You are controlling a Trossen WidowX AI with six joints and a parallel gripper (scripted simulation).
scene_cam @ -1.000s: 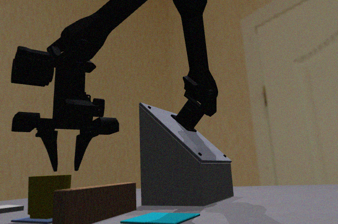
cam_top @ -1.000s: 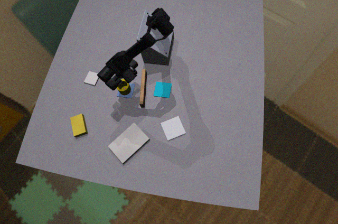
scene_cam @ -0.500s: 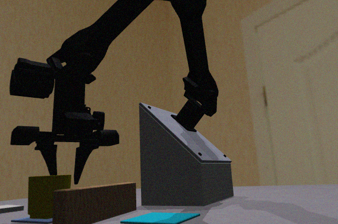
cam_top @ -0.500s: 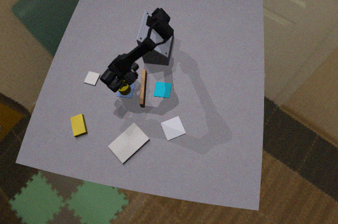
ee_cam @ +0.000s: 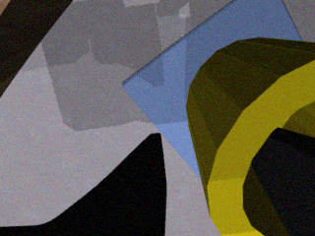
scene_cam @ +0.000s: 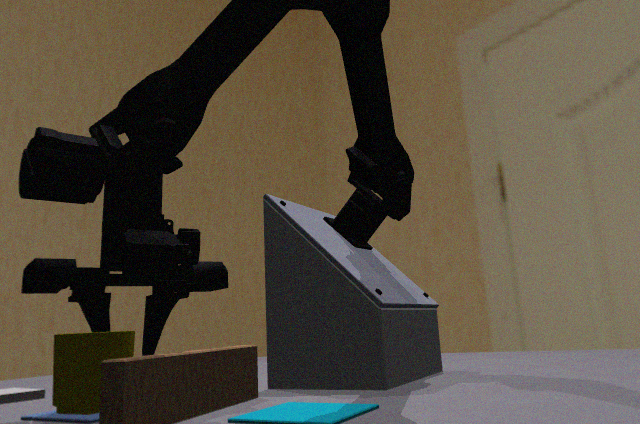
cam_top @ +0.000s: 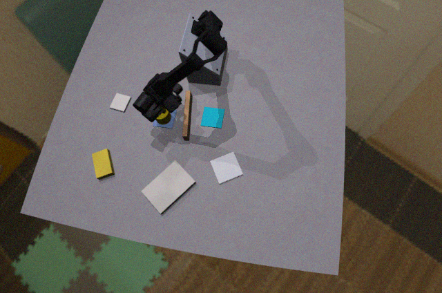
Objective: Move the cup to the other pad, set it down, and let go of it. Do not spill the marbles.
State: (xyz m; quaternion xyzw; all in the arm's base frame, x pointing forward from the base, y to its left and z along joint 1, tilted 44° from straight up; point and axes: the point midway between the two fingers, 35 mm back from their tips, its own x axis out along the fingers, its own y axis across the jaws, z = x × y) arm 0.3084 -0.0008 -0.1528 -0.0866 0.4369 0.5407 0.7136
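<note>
Right now the yellow cup is 20 mm to the right of my gripper tip and 20 mm ahead of it. The rest, counted from my gripper tip: cyan pad 190 mm to the left, 50 mm below; then wooden bar 90 mm to the left, 20 mm below, 10 mm ahead.
</note>
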